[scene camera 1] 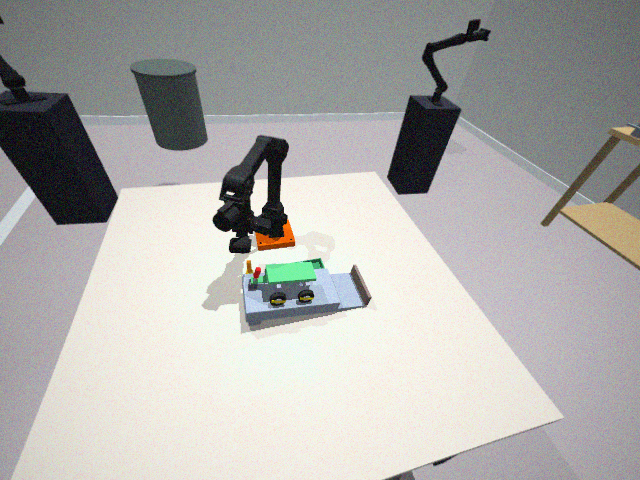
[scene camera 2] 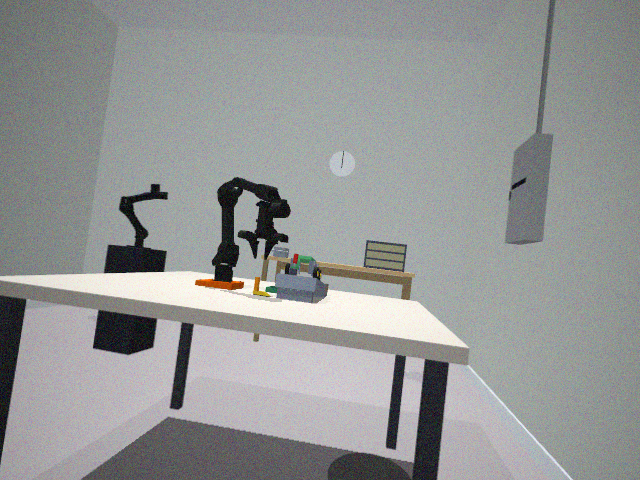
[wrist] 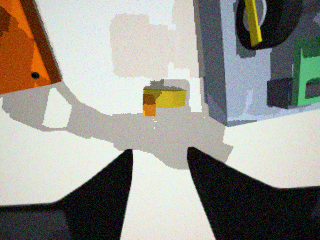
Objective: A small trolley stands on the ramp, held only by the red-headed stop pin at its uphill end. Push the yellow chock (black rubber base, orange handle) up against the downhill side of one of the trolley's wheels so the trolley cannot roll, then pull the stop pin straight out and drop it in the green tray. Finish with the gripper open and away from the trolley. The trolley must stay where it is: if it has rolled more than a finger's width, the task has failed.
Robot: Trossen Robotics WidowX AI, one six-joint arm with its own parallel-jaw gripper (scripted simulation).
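There's a trolley in the pictures, along with a yellow chock and my gripper. Scene camera 2 shows my gripper, and the wrist view has the gripper in it too.
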